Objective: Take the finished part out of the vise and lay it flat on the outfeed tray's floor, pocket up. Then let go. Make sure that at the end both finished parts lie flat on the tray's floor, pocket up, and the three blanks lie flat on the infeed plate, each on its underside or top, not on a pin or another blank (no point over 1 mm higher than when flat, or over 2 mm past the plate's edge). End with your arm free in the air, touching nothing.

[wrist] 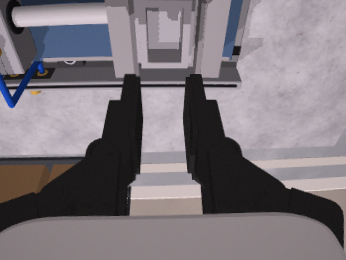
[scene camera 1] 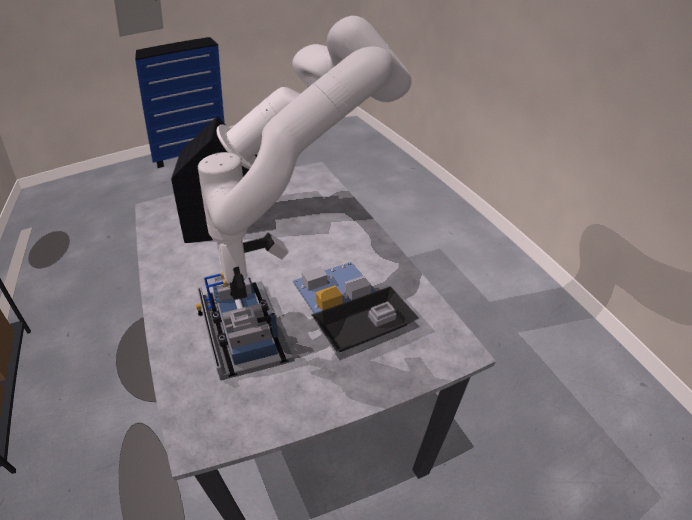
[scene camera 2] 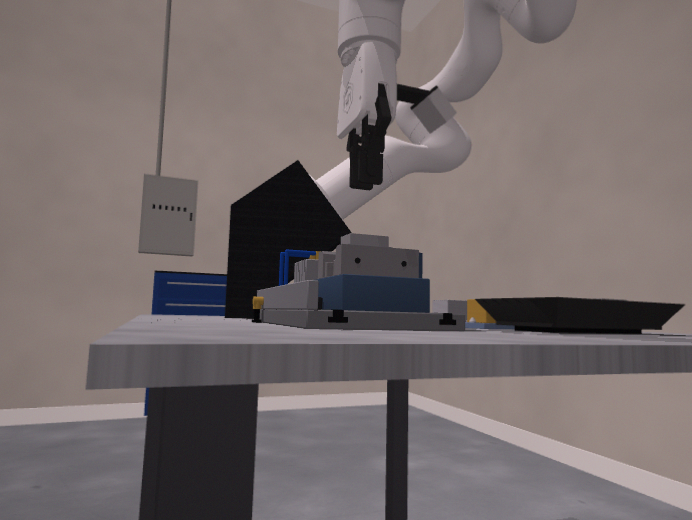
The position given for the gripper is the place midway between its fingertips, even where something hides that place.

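Observation:
Scene camera 2 shows a vise (scene camera 2: 352, 292) and the gripper (scene camera 2: 365, 186). Scene camera 1 likewise shows the vise (scene camera 1: 250, 352) and the gripper (scene camera 1: 238, 293). In the wrist view, the gripper (wrist: 163, 96) is visible.

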